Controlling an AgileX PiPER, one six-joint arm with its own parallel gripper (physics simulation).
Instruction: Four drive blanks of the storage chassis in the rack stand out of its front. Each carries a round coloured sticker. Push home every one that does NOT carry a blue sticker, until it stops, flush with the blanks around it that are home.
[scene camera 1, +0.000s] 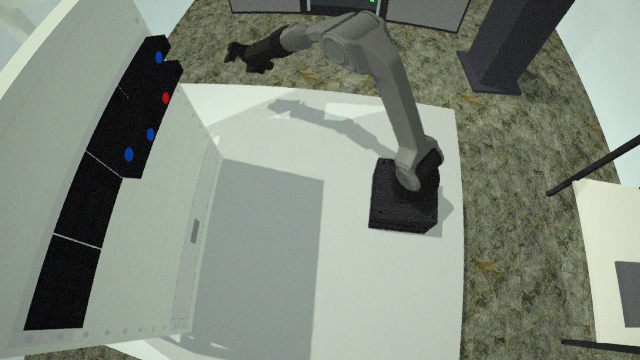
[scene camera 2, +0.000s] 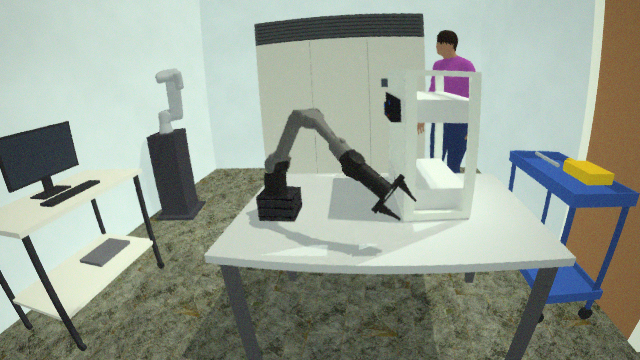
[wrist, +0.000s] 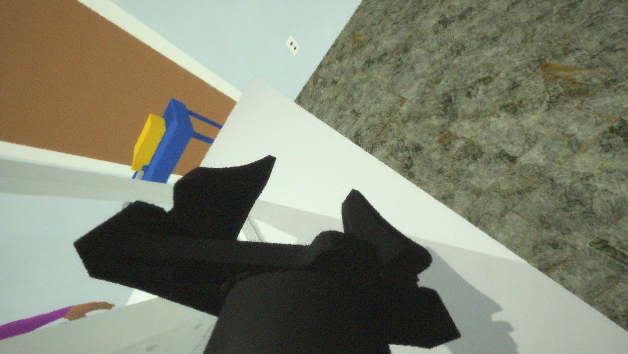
Observation:
In view: the gripper (scene camera 1: 236, 64) and a white rack (scene camera 2: 431, 182).
The white rack also shows in the wrist view (wrist: 146, 316). The gripper shows as well in scene camera 2 (scene camera 2: 408, 210) and in the wrist view (wrist: 311, 182).

